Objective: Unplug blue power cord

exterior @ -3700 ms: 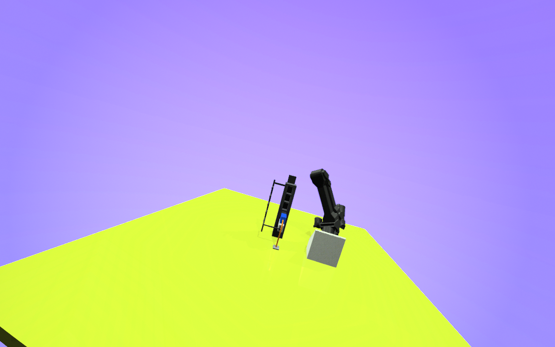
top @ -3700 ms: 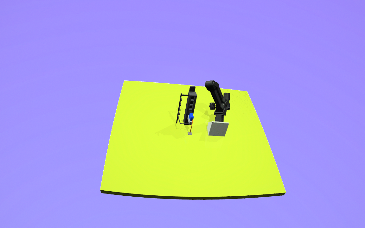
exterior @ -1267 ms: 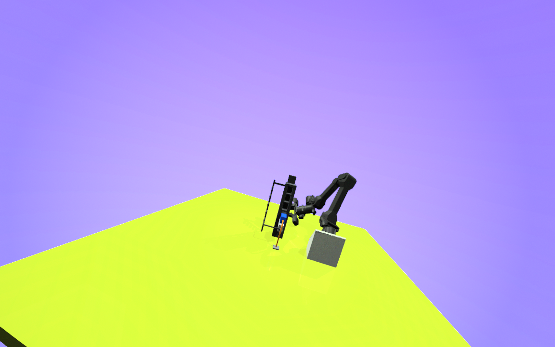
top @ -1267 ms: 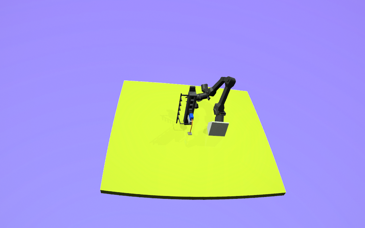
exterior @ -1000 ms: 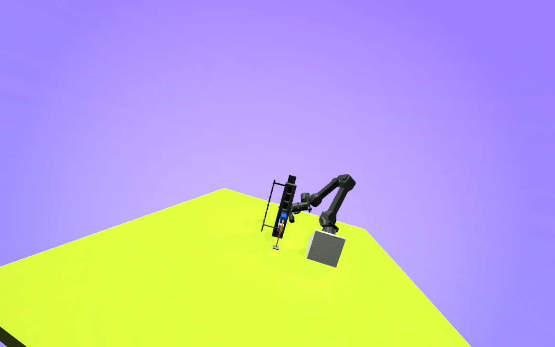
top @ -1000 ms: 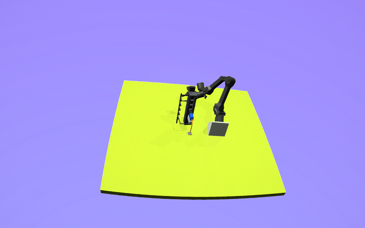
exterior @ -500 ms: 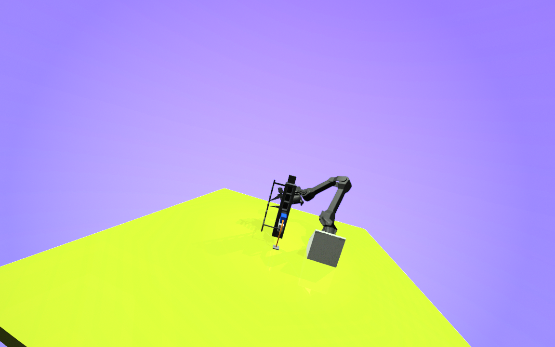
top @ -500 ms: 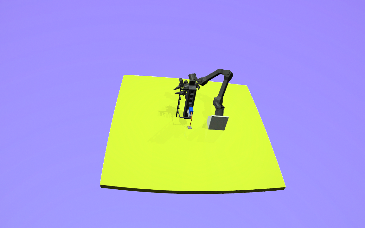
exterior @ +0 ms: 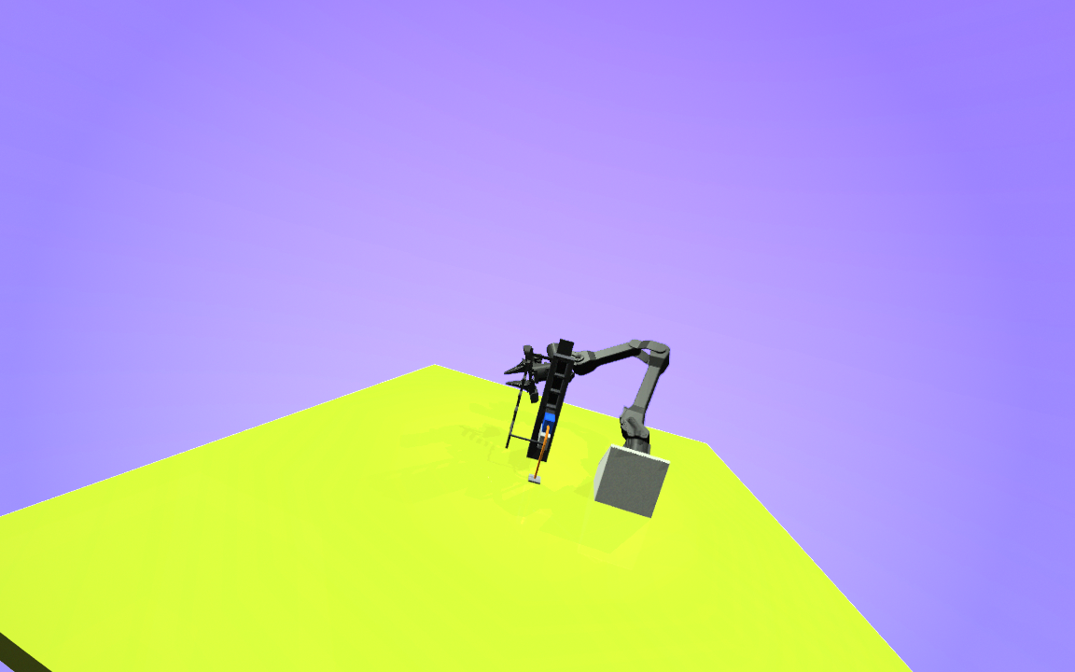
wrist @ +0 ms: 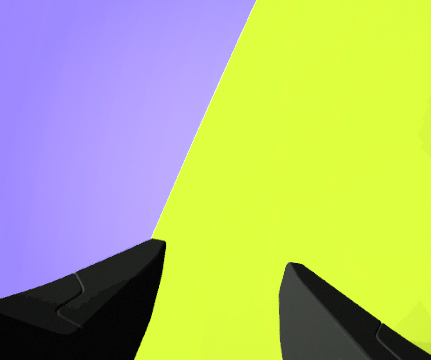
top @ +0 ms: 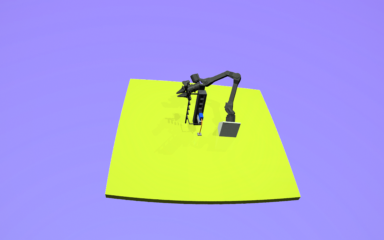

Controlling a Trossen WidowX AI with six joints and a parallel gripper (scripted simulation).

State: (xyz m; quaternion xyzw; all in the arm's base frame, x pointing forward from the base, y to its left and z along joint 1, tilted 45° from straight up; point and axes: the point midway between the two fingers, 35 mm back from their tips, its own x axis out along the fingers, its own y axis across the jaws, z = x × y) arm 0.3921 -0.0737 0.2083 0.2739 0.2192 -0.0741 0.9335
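The blue plug is 19 cm to the left of my gripper tip, 18 cm behind it and 1 cm below it.
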